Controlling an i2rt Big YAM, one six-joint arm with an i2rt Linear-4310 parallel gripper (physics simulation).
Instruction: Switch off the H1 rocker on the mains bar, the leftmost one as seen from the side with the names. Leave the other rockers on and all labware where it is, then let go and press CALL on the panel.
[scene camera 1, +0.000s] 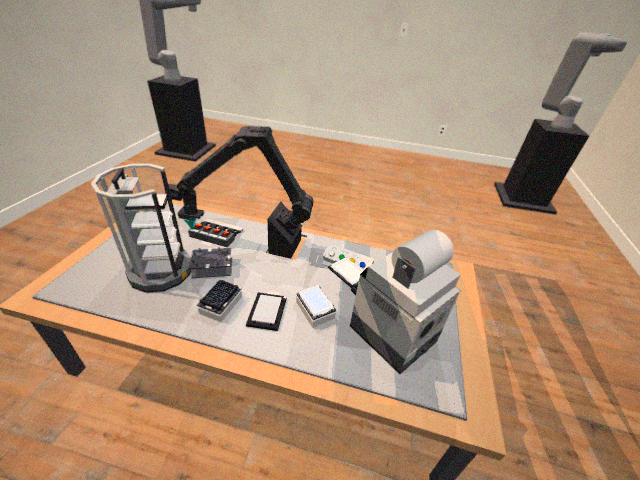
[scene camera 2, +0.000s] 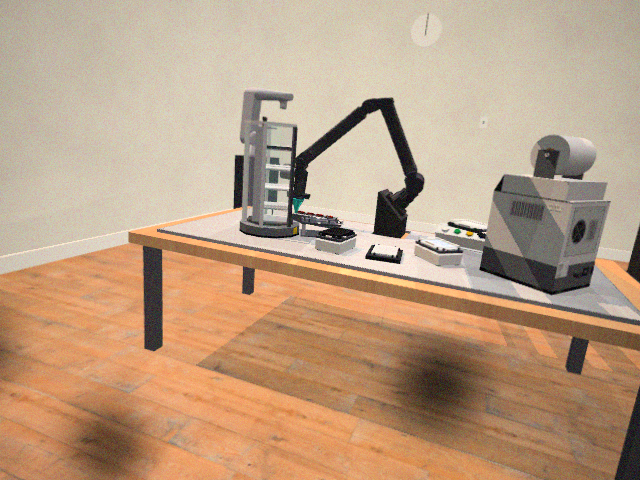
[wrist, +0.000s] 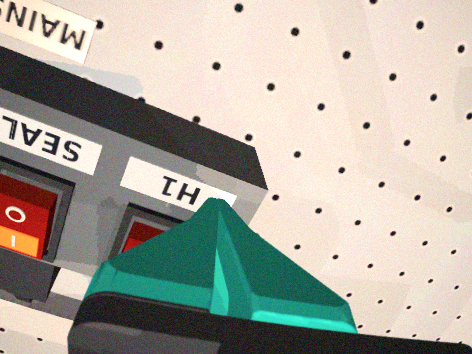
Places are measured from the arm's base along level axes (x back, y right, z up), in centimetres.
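Pixels of known places: gripper, fingertip midpoint: (scene camera 1: 192, 229) (scene camera 2: 295, 213) (wrist: 213, 212); arm's base, origin of the base link: (scene camera 1: 287, 222) (scene camera 2: 394, 204).
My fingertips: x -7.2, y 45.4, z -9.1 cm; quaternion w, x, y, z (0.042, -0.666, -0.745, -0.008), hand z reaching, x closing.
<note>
Ahead of a thing's pixels: the offset from my fingertips to its top centre. "*": to the spot under its first point.
The mains bar {* dx -2.6, dy -10.4, dz -1.9 cm} (scene camera 1: 210, 239) (scene camera 2: 330, 223) (wrist: 107, 187) lies at the back left of the table. My gripper (scene camera 1: 192, 226) (scene camera 2: 296, 209) (wrist: 213, 212) is shut and empty, its teal tips low over the H1 end of the bar. In the wrist view the tips overlap the edge of the H1 label {* dx -0.7, dy -1.6, dz +0.0 cm} (wrist: 175, 184) and hide most of the H1 rocker {dx +2.6, dy -1.8, dz +1.2 cm} (wrist: 146, 233) (scene camera 1: 198, 225); whether they touch it cannot be told. The SEAL rocker {dx +2.1, dy -6.7, dz +1.2 cm} (wrist: 27, 212) shows red with its orange I end. The panel {dx +0.2, dy -76.7, dz +4.3 cm} (scene camera 1: 333, 253) (scene camera 2: 445, 232) with coloured buttons stands back right; its names are unreadable.
A tall plate carousel {dx -26.2, dy +0.4, dz +41.8 cm} (scene camera 1: 119, 242) (scene camera 2: 248, 191) stands beside my arm. A dark grey block {dx -18.3, dy -19.1, dz +3.5 cm} (scene camera 1: 210, 262), a black rack {dx -36.9, dy -32.3, dz +2.8 cm} (scene camera 1: 220, 295), a black-framed plate {dx -35.2, dy -50.6, dz -1.8 cm} (scene camera 1: 266, 308) and a white plate {dx -29.3, dy -68.5, dz +2.8 cm} (scene camera 1: 316, 302) lie in front. Another plate {dx -15.9, dy -78.5, dz +9.3 cm} (scene camera 1: 349, 269) lies against the panel. A large machine {dx -31.9, dy -99.3, dz +41.5 cm} (scene camera 1: 398, 315) (scene camera 2: 532, 232) stands right.
</note>
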